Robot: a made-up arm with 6 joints. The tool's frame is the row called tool. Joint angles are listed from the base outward. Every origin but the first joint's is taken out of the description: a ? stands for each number. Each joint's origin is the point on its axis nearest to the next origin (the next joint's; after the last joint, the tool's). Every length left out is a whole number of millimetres.
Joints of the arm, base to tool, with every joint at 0 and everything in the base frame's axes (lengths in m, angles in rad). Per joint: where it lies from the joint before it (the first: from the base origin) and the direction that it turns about. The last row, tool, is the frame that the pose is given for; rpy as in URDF.
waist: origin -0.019 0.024 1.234 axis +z
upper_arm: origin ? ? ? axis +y
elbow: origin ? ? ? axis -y
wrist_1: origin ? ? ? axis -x
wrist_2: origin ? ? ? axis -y
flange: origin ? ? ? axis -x
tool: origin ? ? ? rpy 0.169 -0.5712 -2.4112
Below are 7 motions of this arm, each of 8 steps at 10 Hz.
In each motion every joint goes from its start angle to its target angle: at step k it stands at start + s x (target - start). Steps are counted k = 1, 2, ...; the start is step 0. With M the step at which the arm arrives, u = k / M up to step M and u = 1 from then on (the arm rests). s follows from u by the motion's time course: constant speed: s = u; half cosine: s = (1 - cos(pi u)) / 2; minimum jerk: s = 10 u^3 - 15 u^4 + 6 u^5.
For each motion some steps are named. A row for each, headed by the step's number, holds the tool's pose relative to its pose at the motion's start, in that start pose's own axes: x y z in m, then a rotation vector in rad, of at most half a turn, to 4 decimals.
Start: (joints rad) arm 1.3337 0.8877 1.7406 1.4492 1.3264 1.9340
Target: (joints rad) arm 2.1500 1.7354 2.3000 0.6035 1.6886 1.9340
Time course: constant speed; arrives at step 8
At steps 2, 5, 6, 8:
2: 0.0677 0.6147 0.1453 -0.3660 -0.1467 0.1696
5: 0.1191 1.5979 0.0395 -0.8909 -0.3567 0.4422
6: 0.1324 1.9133 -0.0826 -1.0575 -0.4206 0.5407
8: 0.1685 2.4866 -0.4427 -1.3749 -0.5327 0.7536

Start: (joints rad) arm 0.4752 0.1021 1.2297 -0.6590 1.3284 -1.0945
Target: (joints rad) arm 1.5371 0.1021 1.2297 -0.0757 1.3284 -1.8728
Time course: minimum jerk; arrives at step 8
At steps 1, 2, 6, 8:
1: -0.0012 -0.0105 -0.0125 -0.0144 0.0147 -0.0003
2: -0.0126 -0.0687 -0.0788 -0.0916 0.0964 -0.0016
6: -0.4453 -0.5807 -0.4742 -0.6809 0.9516 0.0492
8: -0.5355 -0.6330 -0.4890 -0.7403 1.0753 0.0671

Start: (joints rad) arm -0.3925 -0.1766 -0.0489 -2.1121 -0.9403 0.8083
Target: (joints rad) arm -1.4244 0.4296 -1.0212 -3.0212 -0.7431 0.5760
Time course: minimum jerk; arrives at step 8
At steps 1, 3, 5, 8:
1: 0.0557 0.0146 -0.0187 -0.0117 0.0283 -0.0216
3: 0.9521 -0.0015 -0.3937 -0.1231 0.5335 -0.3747
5: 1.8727 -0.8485 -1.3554 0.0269 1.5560 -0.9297
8: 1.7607 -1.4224 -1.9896 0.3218 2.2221 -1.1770

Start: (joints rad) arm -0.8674 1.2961 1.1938 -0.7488 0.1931 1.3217
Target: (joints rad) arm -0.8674 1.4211 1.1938 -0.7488 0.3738 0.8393
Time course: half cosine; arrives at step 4
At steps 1, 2, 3, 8:
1: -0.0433 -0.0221 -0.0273 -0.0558 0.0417 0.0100
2: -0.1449 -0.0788 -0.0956 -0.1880 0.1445 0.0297
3: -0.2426 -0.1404 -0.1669 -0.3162 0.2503 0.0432
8: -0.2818 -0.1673 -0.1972 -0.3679 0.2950 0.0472

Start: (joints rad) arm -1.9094 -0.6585 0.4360 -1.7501 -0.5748 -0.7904
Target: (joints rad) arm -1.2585 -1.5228 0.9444 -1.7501 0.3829 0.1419
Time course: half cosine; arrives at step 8
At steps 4, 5, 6, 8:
4: -0.3579 -1.4675 -0.8814 0.5618 -0.2372 0.6172
5: -0.1080 -2.1367 -1.0976 0.7735 -0.1398 0.8480
6: 0.2719 -2.6621 -1.2141 0.9294 0.0225 1.0162
8: 0.7304 -3.0631 -1.2728 1.0393 0.2238 1.1369

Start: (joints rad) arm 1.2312 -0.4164 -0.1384 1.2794 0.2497 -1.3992
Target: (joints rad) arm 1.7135 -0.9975 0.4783 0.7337 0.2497 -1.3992
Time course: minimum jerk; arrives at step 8
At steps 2, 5, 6, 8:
2: 0.1086 -0.1064 0.2187 0.0784 0.1295 0.0019
5: 1.2608 -0.9853 0.9210 0.4973 0.9675 0.1293
6: 1.6795 -1.2247 0.8708 0.6014 1.2086 0.1908
8: 1.9361 -1.3536 0.7837 0.6630 1.3544 0.2313

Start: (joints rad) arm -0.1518 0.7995 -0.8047 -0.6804 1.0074 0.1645
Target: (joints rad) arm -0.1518 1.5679 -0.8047 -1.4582 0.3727 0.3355
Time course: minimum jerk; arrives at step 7
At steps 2, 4, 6, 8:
2: -0.0768 0.0184 -0.1755 -0.1514 -0.1616 0.0028
4: -0.1670 0.0030 -0.8040 -0.6721 -0.6426 -0.0148
6: -0.0843 -0.0716 -1.2242 -1.0500 -0.8965 -0.0668
8: -0.0750 -0.0781 -1.2506 -1.0755 -0.9103 -0.0719

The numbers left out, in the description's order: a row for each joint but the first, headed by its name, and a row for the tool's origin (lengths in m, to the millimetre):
upper_arm: 0.228 -0.04 0
elbow: -0.015 0 1.418
wrist_1: 1.737 0 0.106
wrist_2: 0 0.023 -0.014
flange: 0.233 0 0.015
tool: 0 0.003 0.03

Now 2 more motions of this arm.
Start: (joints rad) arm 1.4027 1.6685 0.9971 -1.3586 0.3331 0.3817
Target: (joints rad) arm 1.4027 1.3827 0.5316 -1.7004 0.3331 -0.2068
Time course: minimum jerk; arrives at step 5
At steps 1, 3, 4, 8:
1: 0.0113 -0.0039 -0.0030 -0.0430 0.0287 0.0059
3: 0.1631 -0.0624 -0.0579 -0.4922 0.3630 0.0310
4: 0.2417 -0.0960 -0.0922 -0.6675 0.5164 0.0219
8: 0.2604 -0.1042 -0.1007 -0.7054 0.5519 0.0184

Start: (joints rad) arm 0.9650 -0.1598 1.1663 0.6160 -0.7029 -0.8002
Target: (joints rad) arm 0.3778 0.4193 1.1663 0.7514 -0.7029 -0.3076
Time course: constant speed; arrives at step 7
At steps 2, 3, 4, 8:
2: -0.3398 0.3113 -0.2707 0.0731 -0.3057 -0.2063
3: -0.4527 0.5070 -0.4332 0.0974 -0.4616 -0.3035
4: -0.5217 0.7223 -0.6095 0.1127 -0.6191 -0.3958
8: -0.4415 1.4214 -1.1912 0.0990 -1.0987 -0.6344

